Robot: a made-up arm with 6 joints.
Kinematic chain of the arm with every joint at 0, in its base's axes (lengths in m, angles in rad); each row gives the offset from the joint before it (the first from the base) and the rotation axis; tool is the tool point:
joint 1: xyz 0 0 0.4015 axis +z
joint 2: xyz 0 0 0 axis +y
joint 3: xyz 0 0 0.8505 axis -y
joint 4: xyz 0 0 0 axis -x
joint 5: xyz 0.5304 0 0 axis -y
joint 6: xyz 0 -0.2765 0 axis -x
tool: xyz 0 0 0
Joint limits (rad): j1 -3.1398..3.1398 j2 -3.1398..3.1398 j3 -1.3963..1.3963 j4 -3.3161..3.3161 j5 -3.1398..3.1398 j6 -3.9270..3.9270
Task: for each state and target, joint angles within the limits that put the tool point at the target. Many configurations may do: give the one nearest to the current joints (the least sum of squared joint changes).
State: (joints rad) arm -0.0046 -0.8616 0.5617 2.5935 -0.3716 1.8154
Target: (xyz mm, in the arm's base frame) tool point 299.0 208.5 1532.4
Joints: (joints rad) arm -0.1684 -0.2241 0.1717 2.7509 -0.3716 1.8154
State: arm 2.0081 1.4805 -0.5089 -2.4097 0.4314 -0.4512
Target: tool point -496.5 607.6 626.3
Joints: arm 1.9506 0.5969 -0.1941 -2.5924 0.4314 -0.4512
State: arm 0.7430 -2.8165 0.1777 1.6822 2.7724 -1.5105
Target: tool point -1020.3 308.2 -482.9
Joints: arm -0.2226 -2.5068 0.5130 1.8469 2.7724 -1.5105
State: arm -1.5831 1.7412 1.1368 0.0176 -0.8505 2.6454
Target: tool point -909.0 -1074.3 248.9
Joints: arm -2.0935 1.6651 1.3171 0.4302 -0.8505 2.6454
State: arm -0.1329 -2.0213 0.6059 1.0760 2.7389 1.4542
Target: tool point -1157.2 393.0 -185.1
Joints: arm -0.4365 -2.3040 0.4389 1.0684 2.7389 1.4542
